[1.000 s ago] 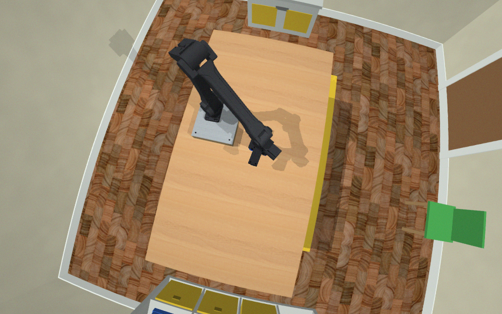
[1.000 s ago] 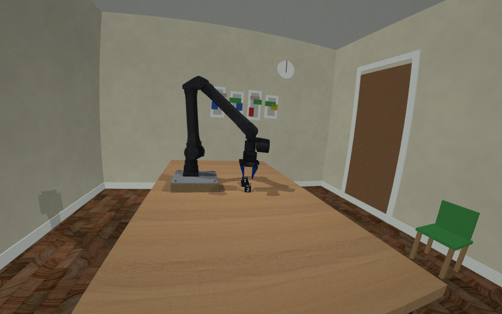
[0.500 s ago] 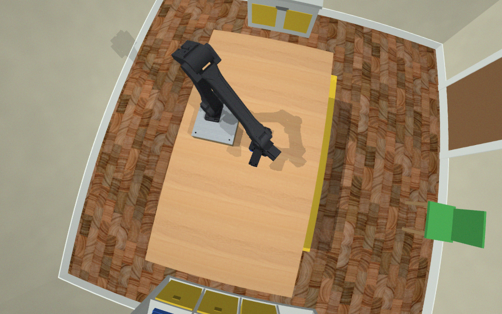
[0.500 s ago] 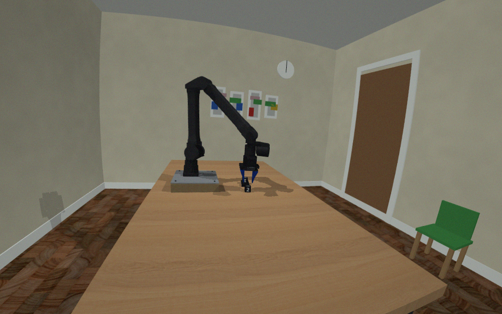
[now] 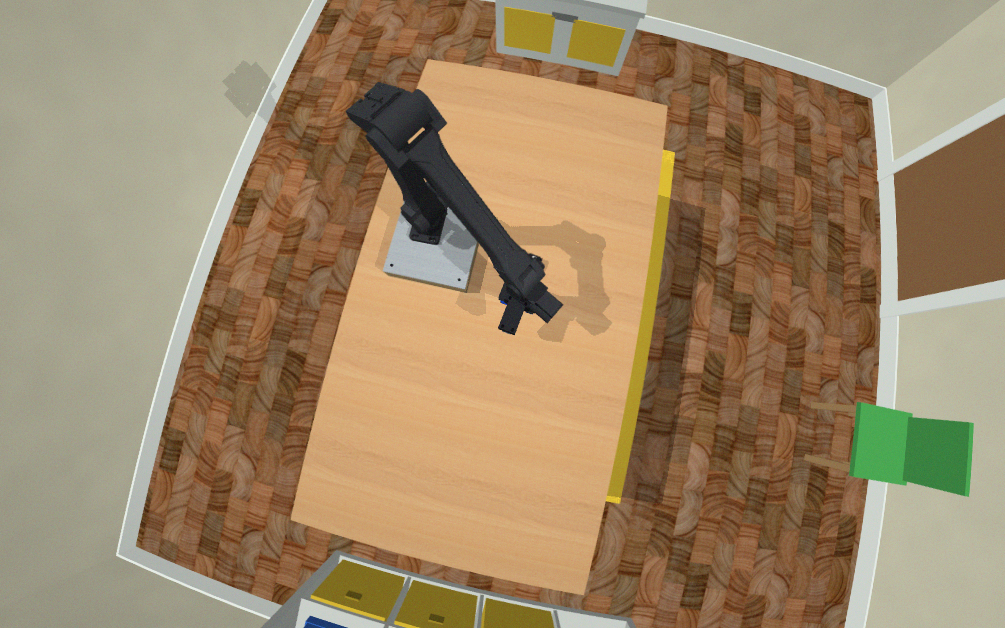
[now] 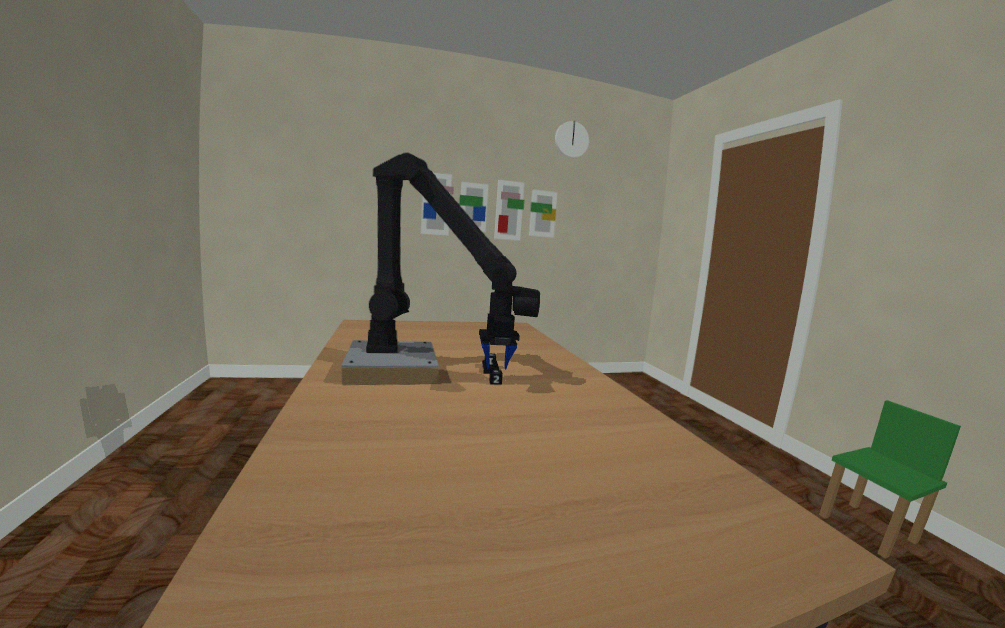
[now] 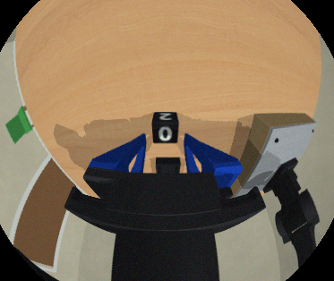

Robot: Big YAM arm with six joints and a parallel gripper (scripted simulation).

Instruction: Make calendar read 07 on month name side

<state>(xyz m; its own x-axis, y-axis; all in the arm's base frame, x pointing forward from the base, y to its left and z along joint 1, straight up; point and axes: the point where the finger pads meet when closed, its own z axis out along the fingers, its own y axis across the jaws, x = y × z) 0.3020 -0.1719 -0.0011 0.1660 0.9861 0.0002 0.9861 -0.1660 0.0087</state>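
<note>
The black cube is 3 cm below my hand. From my hand the other things lie so: black tray 11 cm to the left, 4 cm below, 1 cm ahead.
</note>
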